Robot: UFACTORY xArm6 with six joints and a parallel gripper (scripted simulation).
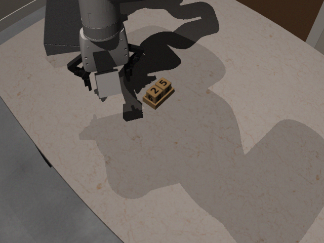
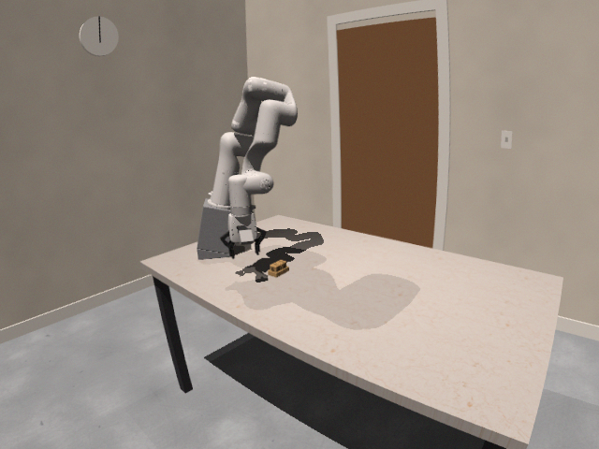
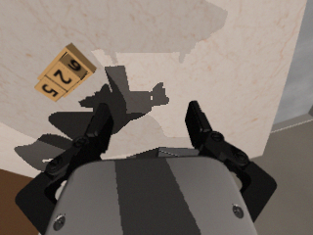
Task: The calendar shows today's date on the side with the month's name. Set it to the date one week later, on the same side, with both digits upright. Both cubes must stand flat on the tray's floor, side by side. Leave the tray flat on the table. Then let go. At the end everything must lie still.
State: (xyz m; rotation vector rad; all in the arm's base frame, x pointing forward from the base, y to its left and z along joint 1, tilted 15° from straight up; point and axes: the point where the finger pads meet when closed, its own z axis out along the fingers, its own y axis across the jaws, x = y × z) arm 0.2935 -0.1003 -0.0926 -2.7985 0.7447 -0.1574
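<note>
My gripper is now 100 mm to the right of the wooden tray, 80 mm above it and 70 mm short of it.
</note>
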